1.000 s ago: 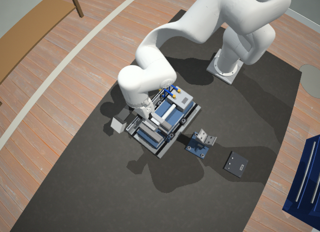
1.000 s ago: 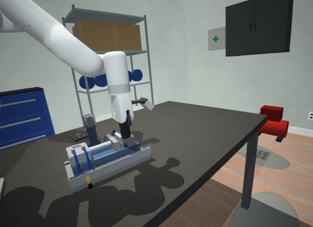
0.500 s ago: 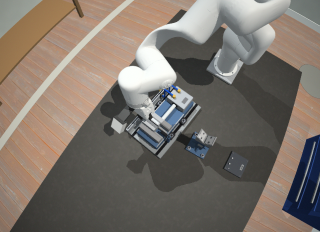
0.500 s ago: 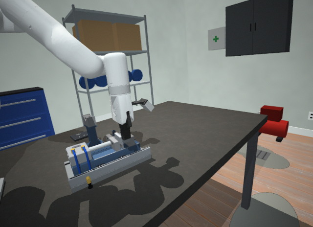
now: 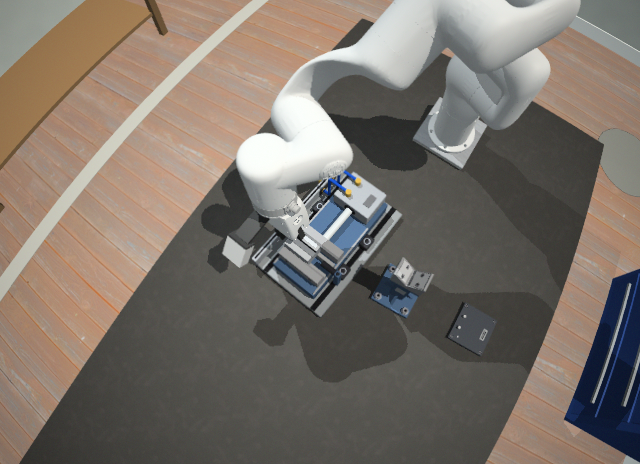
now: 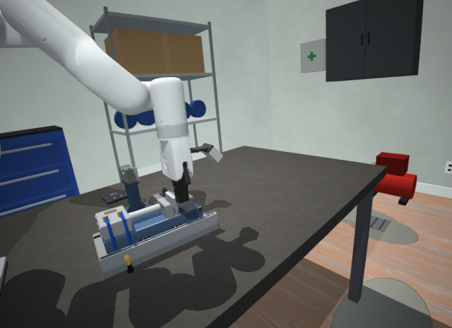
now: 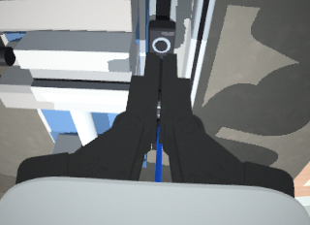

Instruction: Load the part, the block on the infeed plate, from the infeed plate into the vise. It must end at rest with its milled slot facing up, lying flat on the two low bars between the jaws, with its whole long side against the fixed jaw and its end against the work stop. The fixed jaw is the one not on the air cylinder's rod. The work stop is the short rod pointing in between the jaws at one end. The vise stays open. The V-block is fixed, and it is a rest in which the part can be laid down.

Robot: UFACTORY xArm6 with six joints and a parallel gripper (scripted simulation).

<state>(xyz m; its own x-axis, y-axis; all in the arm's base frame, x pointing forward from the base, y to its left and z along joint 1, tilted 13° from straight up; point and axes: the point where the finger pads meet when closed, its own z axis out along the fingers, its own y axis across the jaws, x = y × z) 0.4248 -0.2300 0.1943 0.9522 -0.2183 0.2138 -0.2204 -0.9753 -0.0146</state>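
Right now the part is 40 mm to the left of my hand, 20 mm below it and 10 mm ahead of it. The rest, counted from my hand: moving jaw (70 mm to the left, 40 mm below, 20 mm behind); fixed jaw (60 mm to the left, 40 mm below, 40 mm ahead); work stop (110 mm to the left, 30 mm below, 20 mm ahead).
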